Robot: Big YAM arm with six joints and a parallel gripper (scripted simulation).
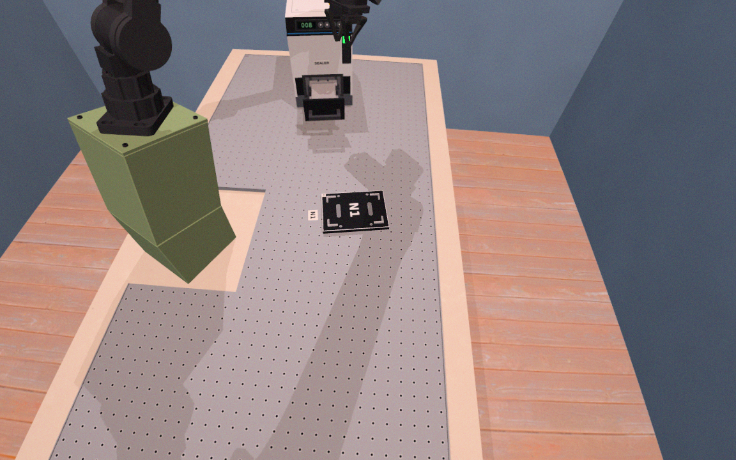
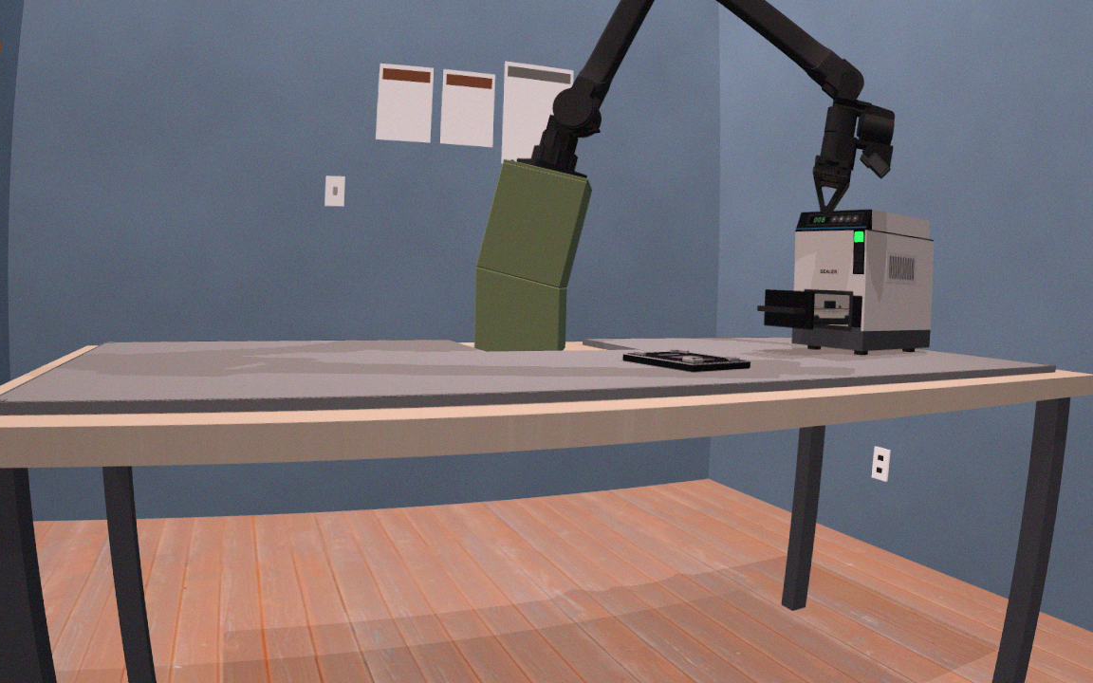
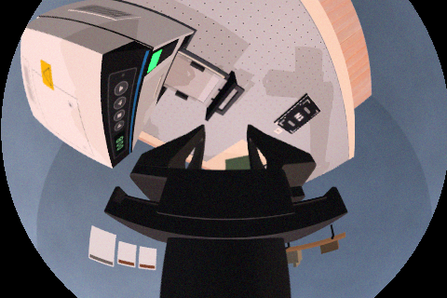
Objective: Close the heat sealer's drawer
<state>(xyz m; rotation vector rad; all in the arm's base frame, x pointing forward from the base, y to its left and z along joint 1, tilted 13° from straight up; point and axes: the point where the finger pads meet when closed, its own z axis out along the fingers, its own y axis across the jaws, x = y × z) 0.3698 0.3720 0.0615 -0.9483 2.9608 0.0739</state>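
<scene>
Now: hand 6 cm past the black drawer, 4 cm to the right of it and 20 cm above it. From my hand the other things lie so: small white label: 9 cm behind, 35 cm to the right, 27 cm below.
</scene>
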